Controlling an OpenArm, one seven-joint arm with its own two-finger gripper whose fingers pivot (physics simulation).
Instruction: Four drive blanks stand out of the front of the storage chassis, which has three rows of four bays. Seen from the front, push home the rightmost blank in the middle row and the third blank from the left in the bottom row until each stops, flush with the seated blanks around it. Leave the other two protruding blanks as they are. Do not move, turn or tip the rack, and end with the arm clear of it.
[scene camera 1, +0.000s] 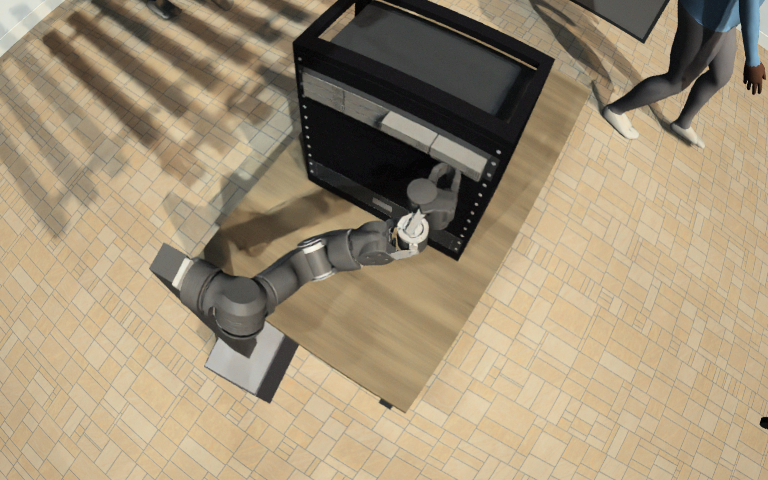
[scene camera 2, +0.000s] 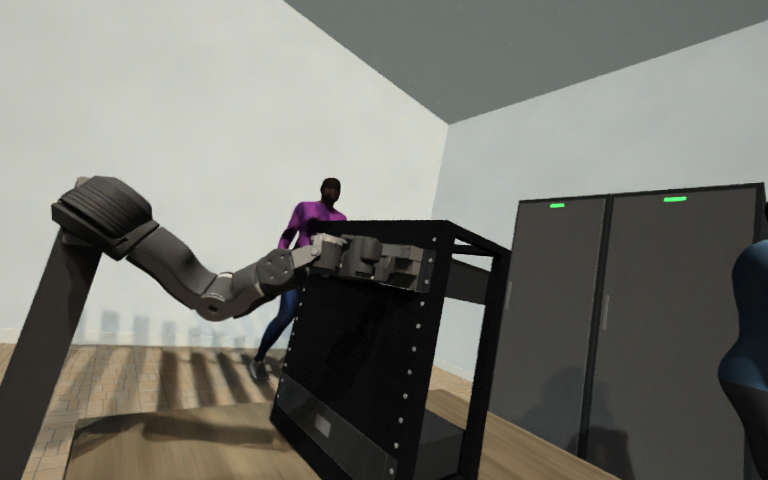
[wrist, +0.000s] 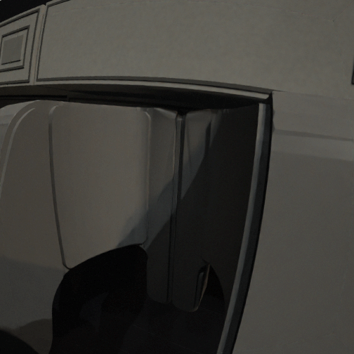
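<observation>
The storage chassis (scene camera 1: 321, 90) sits high in the black rack (scene camera 1: 396, 86) (scene camera 2: 431, 345). In scene camera 1, two light grey blanks stand out at its right: one blank (scene camera 1: 408, 131) left of the other blank (scene camera 1: 459, 155). They hide much of the rows below. My gripper (scene camera 1: 451, 168) (scene camera 2: 390, 268) (wrist: 189, 210) is shut and empty, at the chassis front near the rightmost bays. In the wrist view, its fingertips meet just below a wide blank face (wrist: 150, 45); another blank (wrist: 12, 50) with a square mark is at the left. Contact and exact row cannot be told.
The rack stands upright on a wooden board (scene camera 1: 390, 316). A lower dark panel (scene camera 1: 339, 183) (scene camera 2: 351, 430) crosses its base. The arm reaches in from its pedestal (scene camera 1: 243, 359) at the front left. People stand beyond the rack, and tall cabinets (scene camera 2: 549, 316) stand behind it.
</observation>
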